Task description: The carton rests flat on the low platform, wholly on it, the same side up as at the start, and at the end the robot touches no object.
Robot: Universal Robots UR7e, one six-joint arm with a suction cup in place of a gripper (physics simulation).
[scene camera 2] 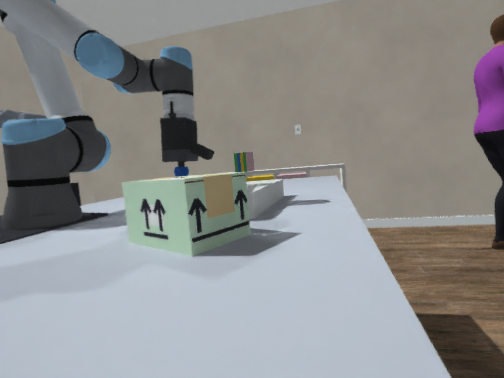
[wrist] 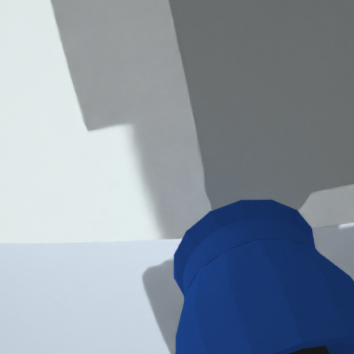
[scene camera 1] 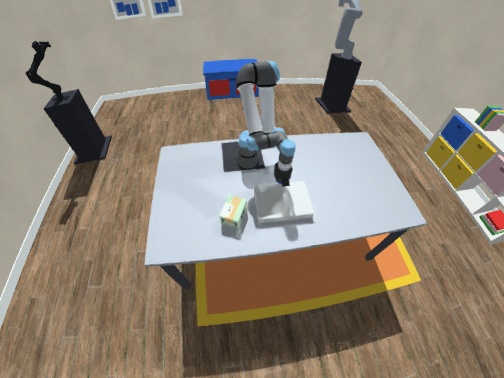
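Where they show: hand at its tool point: (scene camera 1: 280, 181); arm's base at its link origin: (scene camera 2: 44, 221) (scene camera 1: 247, 160).
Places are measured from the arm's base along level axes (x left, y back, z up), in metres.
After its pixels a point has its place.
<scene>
The pale green carton (scene camera 1: 233, 210) {x -0.177, y -0.432, z 0.079 m} (scene camera 2: 157, 212) {x -0.225, y -0.397, z 0.039 m} with orange tape stands flat on the table (scene camera 1: 195, 180) {x -0.373, y -0.097, z -0.009 m} (scene camera 2: 225, 310) {x -0.379, y -0.520, z -0.009 m}, the arrows on its sides pointing up. It is to the left of the low white platform (scene camera 1: 295, 202) {x 0.187, y -0.432, z 0.039 m} (scene camera 2: 267, 196) {x 0.065, y -0.504, z 0.016 m} in scene camera 1, apart from it. My suction gripper (scene camera 1: 281, 183) (scene camera 2: 181, 171) (wrist: 245, 222) has its blue cup pointing down near the platform's back edge. It holds nothing and is away from the carton. The platform (wrist: 45, 150) also shows in the wrist view; the exact gap below the cup is hard to tell.
The arm's base (scene camera 1: 247, 159) {x -0.017, y -0.061, z 0.070 m} (scene camera 2: 42, 200) {x -0.042, y -0.045, z 0.051 m} stands on a dark plate at the table's back. A shelf unit stands off to the right, and two pedestals (scene camera 1: 75, 122) (scene camera 1: 340, 80) with other arms stand behind. A person (scene camera 2: 492, 100) is beyond the table.
</scene>
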